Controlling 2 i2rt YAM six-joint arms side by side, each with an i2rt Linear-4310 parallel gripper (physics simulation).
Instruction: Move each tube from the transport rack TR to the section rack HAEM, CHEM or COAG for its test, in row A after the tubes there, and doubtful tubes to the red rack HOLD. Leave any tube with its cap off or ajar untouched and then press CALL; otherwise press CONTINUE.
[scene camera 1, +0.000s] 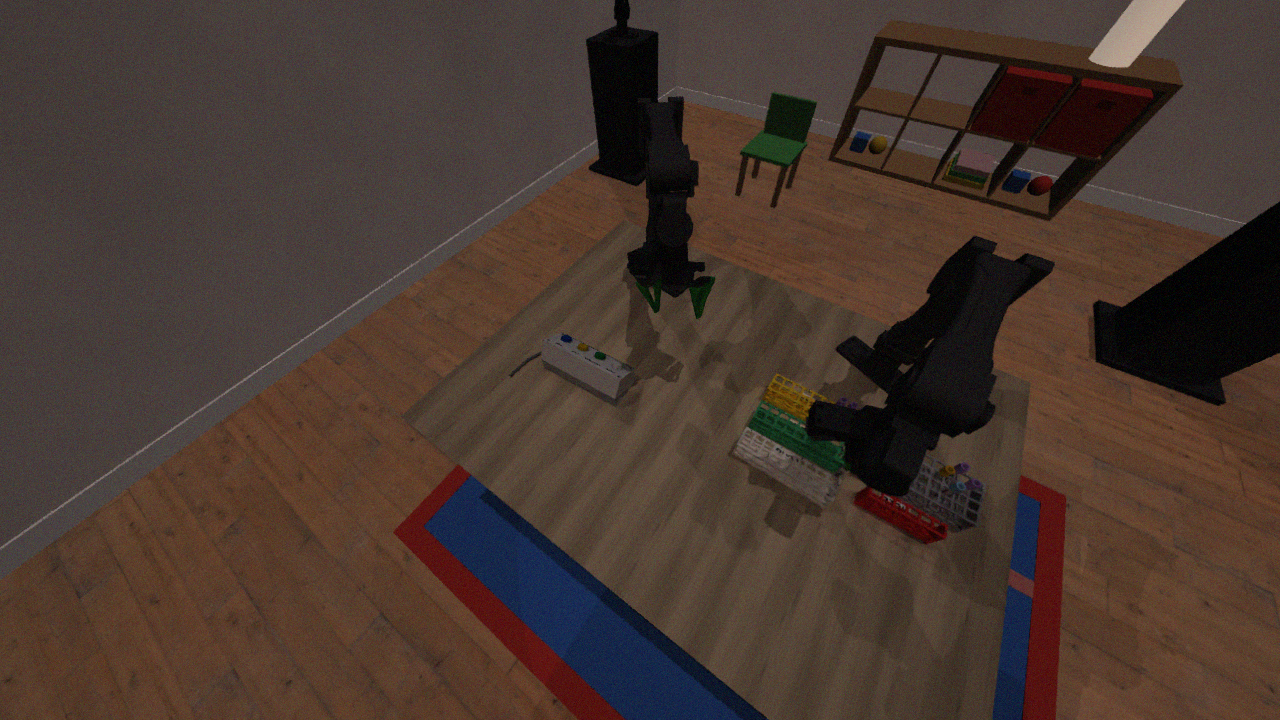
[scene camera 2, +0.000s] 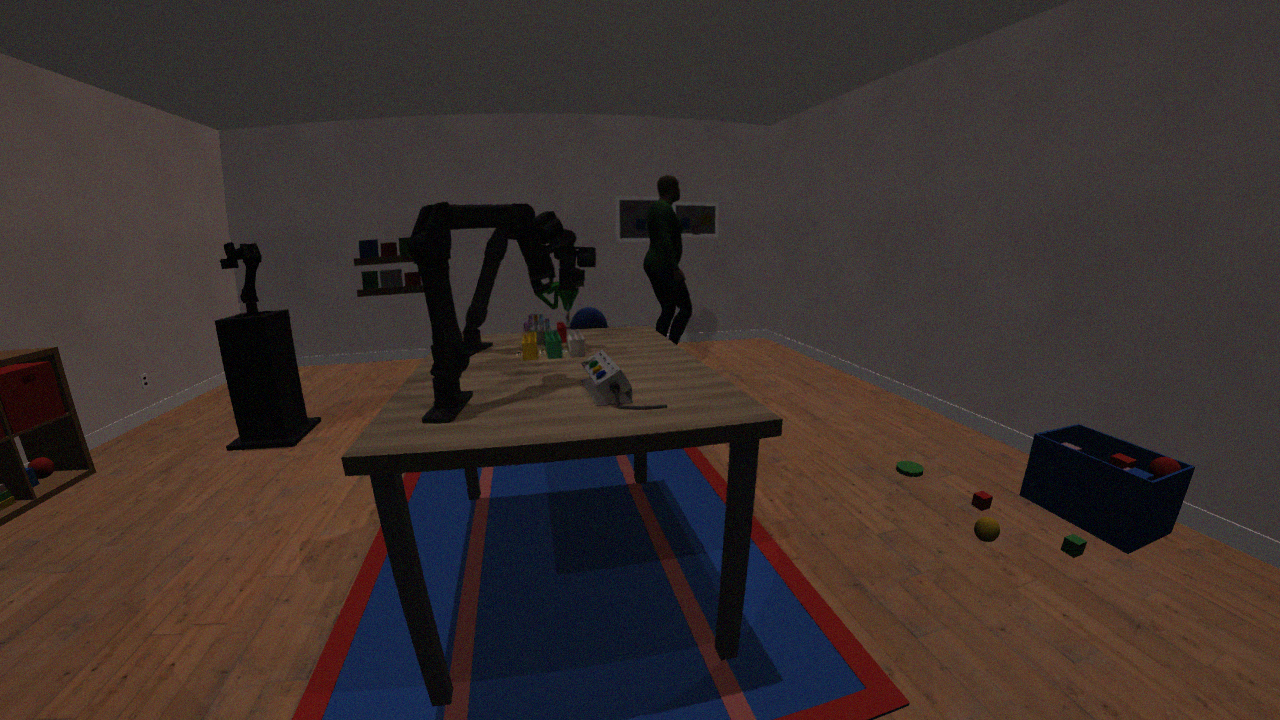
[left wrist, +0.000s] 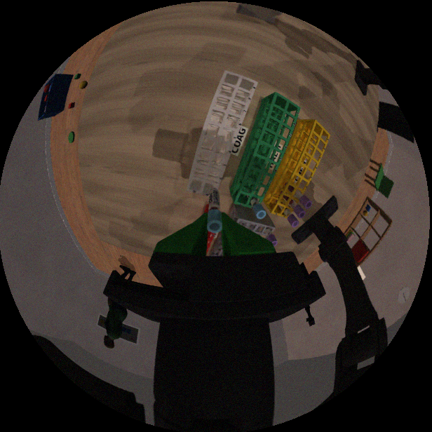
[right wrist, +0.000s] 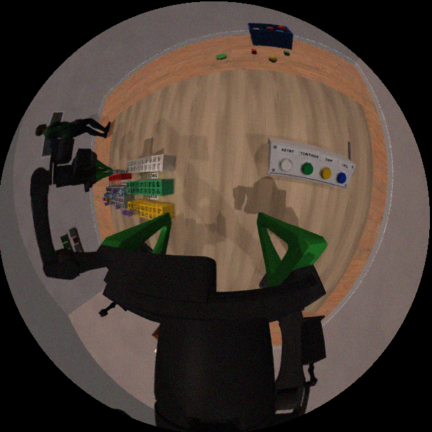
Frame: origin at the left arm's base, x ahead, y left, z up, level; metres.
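Seen in the pictures: left gripper, between the fingertips: (scene camera 1: 849, 465) (scene camera 2: 567, 309); right gripper, between the fingertips: (scene camera 1: 677, 315) (scene camera 2: 552, 300); left arm's base, origin of its link: (scene camera 1: 876, 369) (scene camera 2: 473, 350); right arm's base, origin of its link: (scene camera 2: 449, 407).
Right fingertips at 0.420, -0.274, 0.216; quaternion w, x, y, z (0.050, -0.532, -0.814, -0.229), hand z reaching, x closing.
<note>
Offsets run from my right fingertips to a thing's top centre, as dx, dy, dz. "*": to the spot under its first point.
My left gripper (left wrist: 214, 217) (right wrist: 111, 171) is shut on a light-blue-capped tube (left wrist: 214, 220), beyond the near end of the white COAG rack @(-0.041, +0.322, -0.159) (left wrist: 205, 145) (right wrist: 150, 163) (scene camera 1: 787, 471). The green rack (left wrist: 267, 145) (right wrist: 150, 187) and the yellow rack (left wrist: 300, 170) (right wrist: 150, 209) stand beside it. Several purple-capped tubes (left wrist: 299, 211) stand at the yellow rack's near end. The grey transport rack @(* -0.228, +0.580, -0.160) (scene camera 1: 968, 521) holds several tubes with purple, yellow and blue caps, beside the red rack @(-0.154, +0.507, -0.159) (scene camera 1: 904, 516). Cap seating is too small to tell. My right gripper (scene camera 1: 677, 311) (right wrist: 213, 217) is open and empty.
The button box @(+0.171, -0.116, -0.132) (scene camera 1: 586, 371) (scene camera 2: 606, 376) (right wrist: 310, 162) has RETRY, CONTINUE, SKIP and CALL buttons, at the left of the table in scene camera 1. Another light-blue cap (left wrist: 259, 212) shows near the green rack's near end; its rack is unclear.
</note>
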